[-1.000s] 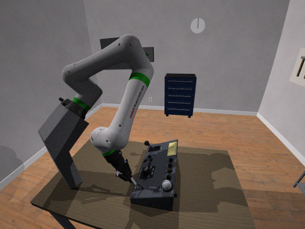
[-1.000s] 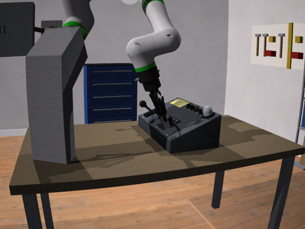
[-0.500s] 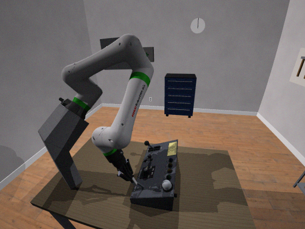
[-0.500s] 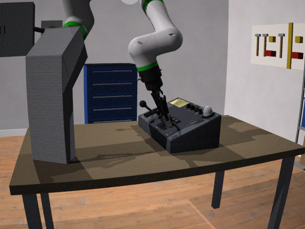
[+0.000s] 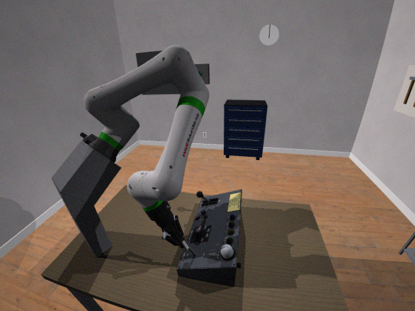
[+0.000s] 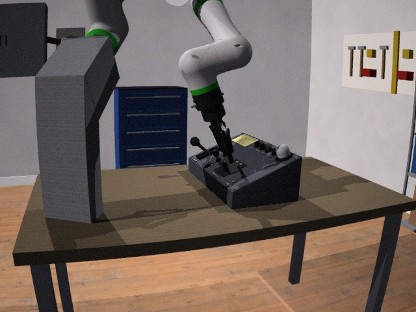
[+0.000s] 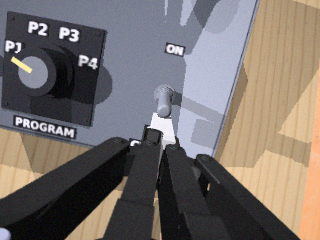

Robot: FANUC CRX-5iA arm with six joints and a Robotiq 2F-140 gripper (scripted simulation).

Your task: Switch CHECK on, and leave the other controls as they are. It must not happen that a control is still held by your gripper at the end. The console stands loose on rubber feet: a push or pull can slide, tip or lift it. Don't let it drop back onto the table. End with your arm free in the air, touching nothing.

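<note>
Now: the check toggle 40 mm ahead of my hand, 30 mm below it and 10 mm to the left of it. From my hand the other things lie so: ball-topped lever: 350 mm to the left, 90 mm behind, 20 mm below; program knob: 140 mm to the left, 30 mm below, 10 mm ahead.
</note>
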